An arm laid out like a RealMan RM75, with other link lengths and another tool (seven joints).
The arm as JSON. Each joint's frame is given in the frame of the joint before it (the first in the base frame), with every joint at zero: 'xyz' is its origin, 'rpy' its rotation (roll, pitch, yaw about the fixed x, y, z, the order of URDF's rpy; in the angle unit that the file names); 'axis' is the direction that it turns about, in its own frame. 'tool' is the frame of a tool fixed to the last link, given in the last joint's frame.
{
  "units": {
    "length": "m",
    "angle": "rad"
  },
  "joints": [
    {
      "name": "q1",
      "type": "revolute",
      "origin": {
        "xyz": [
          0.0,
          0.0,
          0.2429
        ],
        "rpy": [
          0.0,
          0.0,
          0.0
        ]
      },
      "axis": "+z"
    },
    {
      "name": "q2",
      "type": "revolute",
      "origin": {
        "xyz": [
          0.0,
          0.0,
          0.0
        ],
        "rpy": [
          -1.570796,
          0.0,
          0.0
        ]
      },
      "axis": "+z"
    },
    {
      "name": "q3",
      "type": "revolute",
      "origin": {
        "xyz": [
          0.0,
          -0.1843,
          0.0
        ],
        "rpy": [
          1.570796,
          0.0,
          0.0
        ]
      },
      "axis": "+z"
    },
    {
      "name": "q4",
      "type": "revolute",
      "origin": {
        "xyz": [
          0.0,
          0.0,
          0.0
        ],
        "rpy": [
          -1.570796,
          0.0,
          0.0
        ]
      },
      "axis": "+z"
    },
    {
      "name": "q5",
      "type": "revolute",
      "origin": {
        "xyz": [
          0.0,
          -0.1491,
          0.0
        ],
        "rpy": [
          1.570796,
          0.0,
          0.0
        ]
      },
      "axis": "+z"
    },
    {
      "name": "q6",
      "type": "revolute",
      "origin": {
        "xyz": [
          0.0,
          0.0,
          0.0
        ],
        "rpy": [
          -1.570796,
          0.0,
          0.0
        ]
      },
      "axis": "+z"
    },
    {
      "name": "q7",
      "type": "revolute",
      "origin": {
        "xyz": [
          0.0,
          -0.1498,
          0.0
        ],
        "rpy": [
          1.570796,
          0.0,
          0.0
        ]
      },
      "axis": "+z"
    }
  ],
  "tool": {
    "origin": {
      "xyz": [
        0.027,
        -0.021,
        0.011
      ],
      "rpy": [
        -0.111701,
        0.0,
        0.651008
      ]
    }
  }
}
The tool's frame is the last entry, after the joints.
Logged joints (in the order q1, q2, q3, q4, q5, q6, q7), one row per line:
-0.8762 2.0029 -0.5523 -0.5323 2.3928 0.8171 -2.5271
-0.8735 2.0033 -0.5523 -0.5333 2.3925 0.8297 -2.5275
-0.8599 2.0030 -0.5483 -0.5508 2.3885 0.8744 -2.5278
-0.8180 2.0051 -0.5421 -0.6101 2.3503 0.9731 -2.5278
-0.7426 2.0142 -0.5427 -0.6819 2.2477 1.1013 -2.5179
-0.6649 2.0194 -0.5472 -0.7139 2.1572 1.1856 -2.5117
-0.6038 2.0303 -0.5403 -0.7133 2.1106 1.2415 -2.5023
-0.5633 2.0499 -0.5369 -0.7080 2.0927 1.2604 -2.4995
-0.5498 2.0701 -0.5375 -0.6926 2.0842 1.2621 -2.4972
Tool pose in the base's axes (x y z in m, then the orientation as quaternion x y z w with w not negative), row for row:
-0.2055 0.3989 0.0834 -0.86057 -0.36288 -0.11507 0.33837
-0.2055 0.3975 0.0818 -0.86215 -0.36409 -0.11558 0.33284
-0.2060 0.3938 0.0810 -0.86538 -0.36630 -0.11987 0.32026
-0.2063 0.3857 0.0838 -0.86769 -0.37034 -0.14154 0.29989
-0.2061 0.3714 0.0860 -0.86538 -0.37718 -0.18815 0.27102
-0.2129 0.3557 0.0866 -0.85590 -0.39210 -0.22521 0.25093
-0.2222 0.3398 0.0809 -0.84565 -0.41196 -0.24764 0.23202
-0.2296 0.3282 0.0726 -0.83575 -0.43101 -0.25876 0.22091
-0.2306 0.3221 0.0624 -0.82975 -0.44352 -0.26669 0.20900
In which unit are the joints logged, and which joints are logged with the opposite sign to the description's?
The joints are logged in radians. Opposite sign: q2, q3, q4.
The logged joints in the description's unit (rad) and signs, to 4 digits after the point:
-0.8762 -2.0029 0.5523 0.5323 2.3928 0.8171 -2.5271
-0.8735 -2.0033 0.5523 0.5333 2.3925 0.8297 -2.5275
-0.8599 -2.0030 0.5483 0.5508 2.3885 0.8744 -2.5278
-0.8180 -2.0051 0.5421 0.6101 2.3503 0.9731 -2.5278
-0.7426 -2.0142 0.5427 0.6819 2.2477 1.1013 -2.5179
-0.6649 -2.0194 0.5472 0.7139 2.1572 1.1856 -2.5117
-0.6038 -2.0303 0.5403 0.7133 2.1106 1.2415 -2.5023
-0.5633 -2.0499 0.5369 0.7080 2.0927 1.2604 -2.4995
-0.5498 -2.0701 0.5375 0.6926 2.0842 1.2621 -2.4972

